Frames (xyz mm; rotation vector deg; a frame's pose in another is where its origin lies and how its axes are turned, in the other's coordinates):
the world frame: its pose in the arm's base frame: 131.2 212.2 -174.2 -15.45 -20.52 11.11
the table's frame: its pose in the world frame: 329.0 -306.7 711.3 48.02 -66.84 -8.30
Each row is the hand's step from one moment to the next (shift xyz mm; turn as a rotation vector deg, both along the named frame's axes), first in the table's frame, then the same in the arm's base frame.
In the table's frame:
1: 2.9 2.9 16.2 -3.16 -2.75 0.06
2: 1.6 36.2 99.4 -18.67 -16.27 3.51
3: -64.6 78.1 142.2 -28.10 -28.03 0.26
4: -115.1 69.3 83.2 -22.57 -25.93 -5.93
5: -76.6 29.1 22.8 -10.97 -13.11 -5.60
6: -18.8 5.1 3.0 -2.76 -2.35 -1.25
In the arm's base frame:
1: -13.6 -9.0 3.6 1.09 -1.38 -3.80
2: -98.0 -38.1 11.5 4.06 -10.18 -22.48
3: -168.6 -20.9 -40.3 12.14 -14.67 -34.82
4: -127.2 21.6 -91.2 16.56 -10.32 -28.92
5: -49.3 23.0 -65.4 10.44 -3.63 -14.19
6: -8.8 5.8 -16.6 1.92 -0.32 -3.31

